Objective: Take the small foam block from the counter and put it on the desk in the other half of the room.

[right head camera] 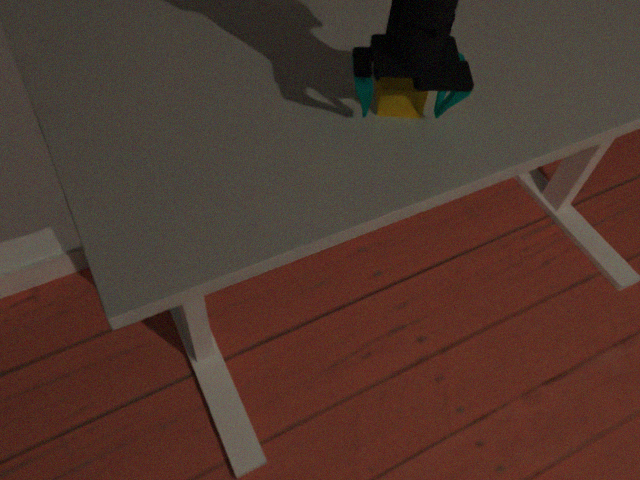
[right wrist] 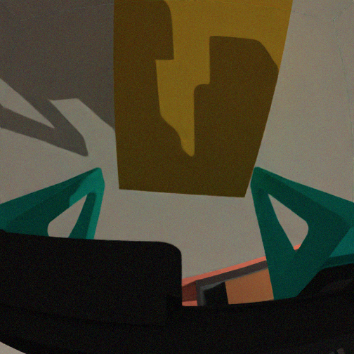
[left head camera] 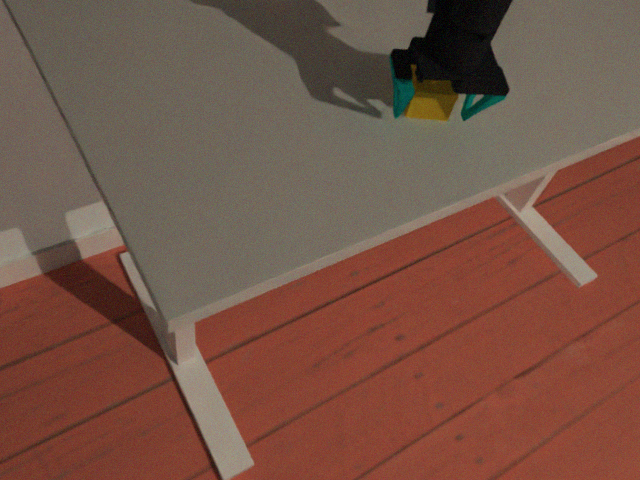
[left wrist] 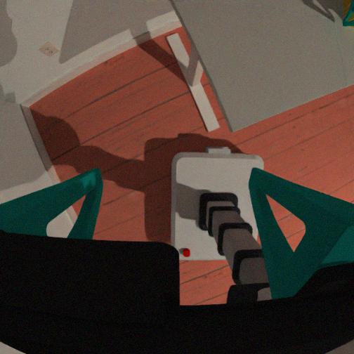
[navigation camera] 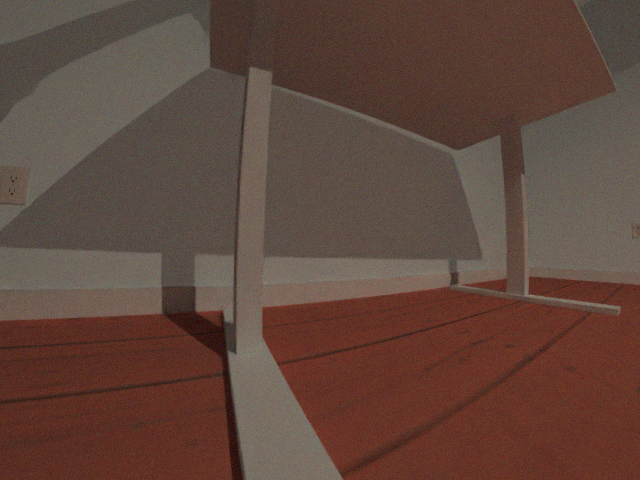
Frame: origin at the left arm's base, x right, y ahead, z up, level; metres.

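Seen in the pictures: right gripper, fingertip midpoint: (right head camera: 399, 114) (left head camera: 429, 116).
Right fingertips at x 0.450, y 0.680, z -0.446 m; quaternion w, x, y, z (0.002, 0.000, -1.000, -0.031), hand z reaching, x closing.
Offsets run from my right fingertips to a thing's top centre. "*": to the spot under its first point. Level surfaces: height alone.
The yellow foam block {dz +0.031, dx +0.006, dy +0.054 m} (left head camera: 431, 105) (right head camera: 400, 103) (right wrist: 225, 125) rests on the grey desk top {dz -0.014 m} (left head camera: 232, 180) (right head camera: 206, 180) (right wrist: 320, 100), back from its front edge. A bit of the block (left wrist: 348, 6) shows at the top right corner of the left wrist view. My right gripper (left head camera: 430, 117) (right head camera: 401, 115) (right wrist: 177, 175) is open over the block, with one teal finger to each side and gaps beside the block. The gripper body hides part of the block's top in the head views. My left gripper (left wrist: 175, 176) is open and empty, high above the robot's base. The counter cannot be made out.
The robot's pale base (left wrist: 187, 175) stands on the red floor near the desk corner. White desk feet (left head camera: 217, 413) (right head camera: 230, 413) and a desk leg {* dz -0.654, dx -0.346, dy +0.075 m} (navigation camera: 253, 206) stand close in front. A wall with an outlet (navigation camera: 13, 184) runs behind the desk.
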